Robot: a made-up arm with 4 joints.
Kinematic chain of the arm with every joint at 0, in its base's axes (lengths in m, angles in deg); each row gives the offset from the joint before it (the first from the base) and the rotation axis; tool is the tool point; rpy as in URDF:
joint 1: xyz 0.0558 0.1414 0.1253 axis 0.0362 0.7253 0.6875
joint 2: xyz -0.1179 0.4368 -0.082 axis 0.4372 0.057 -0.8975
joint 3: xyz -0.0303 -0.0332 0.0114 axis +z
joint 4: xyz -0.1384 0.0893 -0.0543 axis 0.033 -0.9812 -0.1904
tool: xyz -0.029 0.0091 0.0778 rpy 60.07 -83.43 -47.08
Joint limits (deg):
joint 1: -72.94..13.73
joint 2: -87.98..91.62
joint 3: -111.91..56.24
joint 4: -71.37..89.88
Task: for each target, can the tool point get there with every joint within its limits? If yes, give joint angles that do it. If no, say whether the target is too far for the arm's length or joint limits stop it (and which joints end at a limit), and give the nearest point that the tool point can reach.
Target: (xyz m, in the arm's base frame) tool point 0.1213 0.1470 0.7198
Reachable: no: joint limits stop it (at a limit: joint 1, joint 2) | nearest point 0.3751 0.3782 0.3040 | short by 0.539 m
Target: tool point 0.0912 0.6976 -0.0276
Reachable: yes | joints -36.97 -43.16 -43.20 -12.66
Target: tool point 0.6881 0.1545 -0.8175
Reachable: no: too far | nearest point 0.3844 0.4886 -0.0942 | short by 0.853 m
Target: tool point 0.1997 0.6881 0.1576
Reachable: yes | joints -36.94 72.28 -17.95 -23.80
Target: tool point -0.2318 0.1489 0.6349
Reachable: no: joint limits stop it (at a limit: joint 1) | nearest point -0.1321 0.3249 0.1840 | short by 0.494 m
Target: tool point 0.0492 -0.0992 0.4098
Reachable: no: joint limits stop it (at a limit: joint 1, joint 2, joint 3, joint 4) | nearest point 0.1624 0.2759 0.1803 | short by 0.454 m
